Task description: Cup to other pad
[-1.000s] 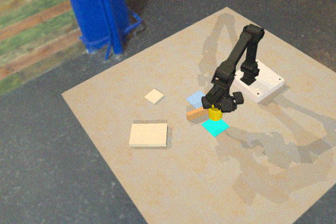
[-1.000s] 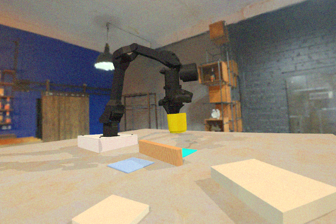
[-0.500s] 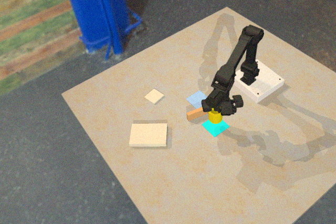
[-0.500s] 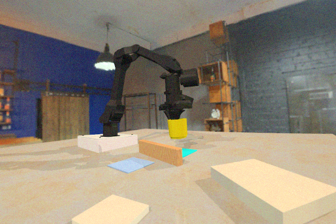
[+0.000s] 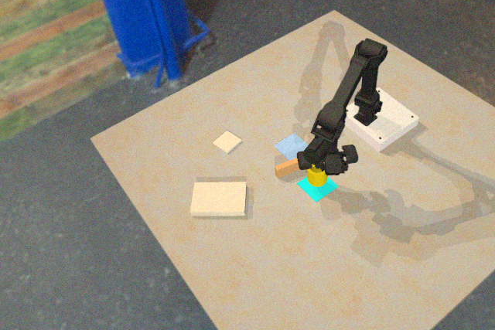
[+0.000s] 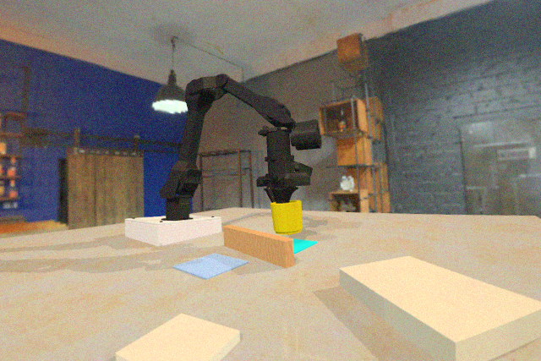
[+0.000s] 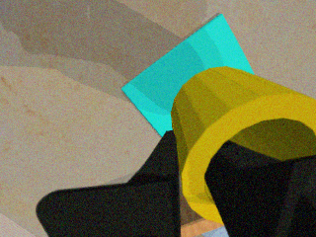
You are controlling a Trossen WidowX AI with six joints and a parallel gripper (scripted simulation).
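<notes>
My gripper tip is now 70 mm above the cyan pad, 20 mm to the left of it and 20 mm short of it. Round my gripper tip: light blue pad: 200 mm to the right, 70 mm below, 40 mm behind; then yellow cup: 20 mm to the right, 20 mm ahead; then large beige slab: 300 mm ahead, 210 mm to the right, 50 mm below.
</notes>
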